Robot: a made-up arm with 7 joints. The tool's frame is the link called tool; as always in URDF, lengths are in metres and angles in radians.
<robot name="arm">
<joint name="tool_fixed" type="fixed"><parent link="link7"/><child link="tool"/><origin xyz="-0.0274 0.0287 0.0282" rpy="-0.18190 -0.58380 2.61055"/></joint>
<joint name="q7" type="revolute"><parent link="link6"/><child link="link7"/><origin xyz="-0.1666 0.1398 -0.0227" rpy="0.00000 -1.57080 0.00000"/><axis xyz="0 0 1"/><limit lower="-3.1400" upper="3.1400"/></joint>
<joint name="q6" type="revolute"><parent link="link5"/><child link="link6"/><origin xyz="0.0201 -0.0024 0.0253" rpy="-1.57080 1.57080 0.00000"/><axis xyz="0 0 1"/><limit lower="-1.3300" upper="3.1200"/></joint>
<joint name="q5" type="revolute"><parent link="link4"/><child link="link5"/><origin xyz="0.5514 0.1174 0.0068" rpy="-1.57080 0.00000 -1.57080"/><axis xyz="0 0 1"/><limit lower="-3.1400" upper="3.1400"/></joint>
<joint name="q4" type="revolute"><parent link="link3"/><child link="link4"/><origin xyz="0.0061 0.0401 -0.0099" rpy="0.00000 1.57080 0.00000"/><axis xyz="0 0 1"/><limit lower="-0.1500" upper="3.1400"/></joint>
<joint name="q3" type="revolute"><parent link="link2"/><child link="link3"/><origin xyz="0.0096 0.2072 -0.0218" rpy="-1.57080 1.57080 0.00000"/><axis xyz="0 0 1"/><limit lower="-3.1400" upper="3.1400"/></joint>
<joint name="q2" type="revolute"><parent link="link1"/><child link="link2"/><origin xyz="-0.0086 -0.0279 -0.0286" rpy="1.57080 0.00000 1.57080"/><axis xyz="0 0 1"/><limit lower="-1.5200" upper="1.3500"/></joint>
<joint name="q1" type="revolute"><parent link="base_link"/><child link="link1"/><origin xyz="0.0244 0.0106 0.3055" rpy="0.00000 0.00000 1.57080"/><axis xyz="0 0 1"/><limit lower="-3.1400" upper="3.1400"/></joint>
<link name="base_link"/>
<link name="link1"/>
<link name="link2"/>
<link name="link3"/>
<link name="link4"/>
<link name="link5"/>
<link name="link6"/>
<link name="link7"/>
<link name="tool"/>
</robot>
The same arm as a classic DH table. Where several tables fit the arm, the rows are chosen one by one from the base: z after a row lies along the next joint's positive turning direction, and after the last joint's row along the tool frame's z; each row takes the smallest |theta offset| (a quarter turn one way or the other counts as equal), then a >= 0, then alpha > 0; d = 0 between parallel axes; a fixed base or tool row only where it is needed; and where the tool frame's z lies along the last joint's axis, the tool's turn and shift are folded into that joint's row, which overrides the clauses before.
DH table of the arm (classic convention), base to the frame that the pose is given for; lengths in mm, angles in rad. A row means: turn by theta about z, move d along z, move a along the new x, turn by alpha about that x. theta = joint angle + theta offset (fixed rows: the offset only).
base (fixed): a 26.6, alpha 0, d 0, theta_offset 0.4098
q1: a 27.9, alpha -1.5708, d 276.9, theta_offset -0.4098
q2: a -9.6, alpha 1.5708, d -30.4, theta_offset 0
q3: a 40.1, alpha 1.5708, d 197.3, theta_offset 0
q4: a 117.4, alpha 1.5708, d 12.9, theta_offset 0
q5: a -20.1, alpha 1.5708, d 576.7, theta_offset 0
q6: a 139.8, alpha -1.5708, d -25.1, theta_offset 0
q7: a -1.8, alpha 0.6083, d 251.7, theta_offset -0.8531
tool (fixed): a 0, alpha 0, d -69.4, theta_offset 1.8381
Joint limits (rad, base to tool): -3.14..3.14 -1.52..1.35 -3.14..3.14 -0.15..3.14 -3.14..3.14 -1.33..3.12 -3.14..3.14

